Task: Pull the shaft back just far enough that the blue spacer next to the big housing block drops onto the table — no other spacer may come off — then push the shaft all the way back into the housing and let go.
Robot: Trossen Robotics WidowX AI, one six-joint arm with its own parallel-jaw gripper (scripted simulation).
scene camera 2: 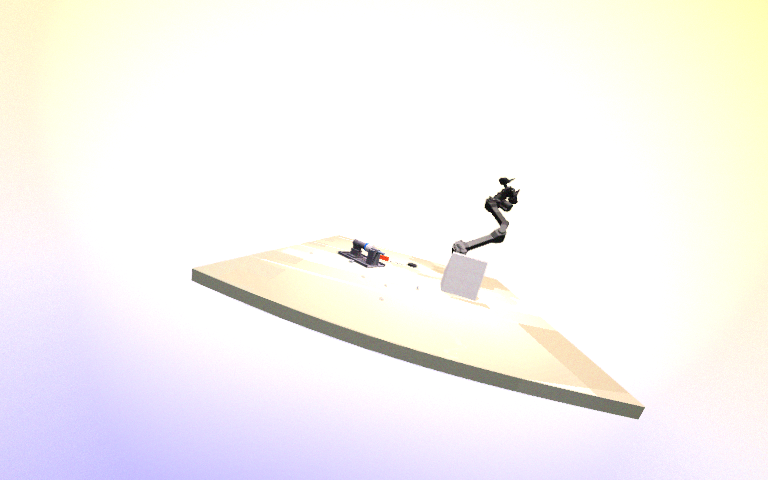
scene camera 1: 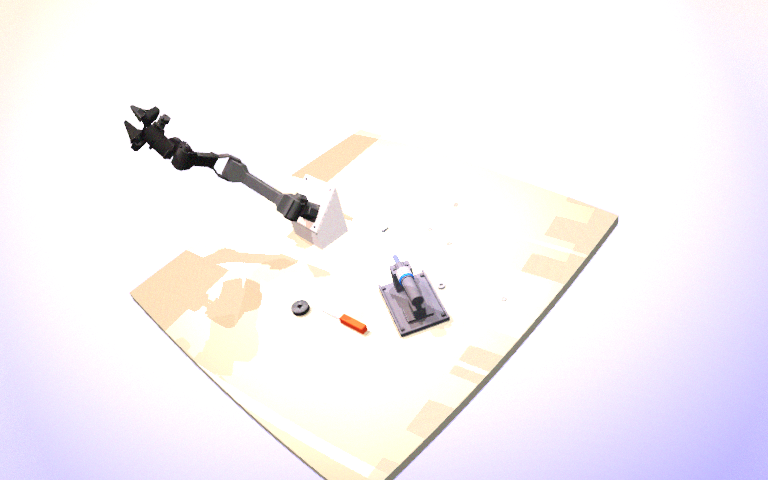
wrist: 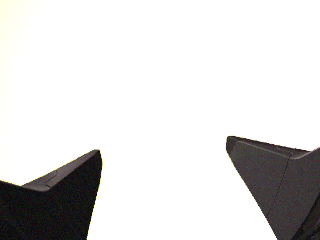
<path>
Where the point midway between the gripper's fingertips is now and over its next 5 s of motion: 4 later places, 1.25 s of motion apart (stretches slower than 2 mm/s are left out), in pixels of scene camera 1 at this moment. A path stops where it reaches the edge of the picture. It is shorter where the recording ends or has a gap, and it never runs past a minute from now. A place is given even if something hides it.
My gripper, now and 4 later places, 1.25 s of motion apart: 127, 113; 197, 204; 395, 247; 393, 250; 396, 263
</path>
